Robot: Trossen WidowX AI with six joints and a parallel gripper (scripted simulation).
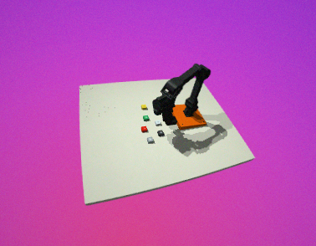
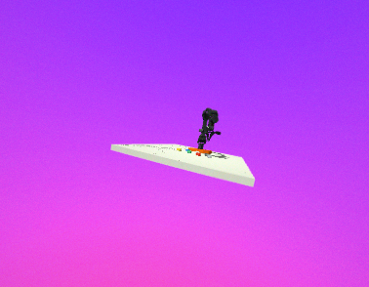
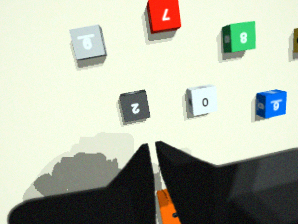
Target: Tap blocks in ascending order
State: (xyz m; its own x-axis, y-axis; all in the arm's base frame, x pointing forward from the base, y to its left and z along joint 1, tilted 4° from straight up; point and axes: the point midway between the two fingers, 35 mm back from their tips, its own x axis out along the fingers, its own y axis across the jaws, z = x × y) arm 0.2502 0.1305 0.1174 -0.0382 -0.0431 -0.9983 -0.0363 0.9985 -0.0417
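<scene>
Right now my gripper tip is 230 mm to the left of the yellow block, 110 mm above it and 60 mm short of it. Also, from my gripper tip: black block: 110 mm below, 10 mm to the left; then white block: 110 mm below, 80 mm to the right; then grey block: 110 mm below, 80 mm ahead, 50 mm to the left.
</scene>
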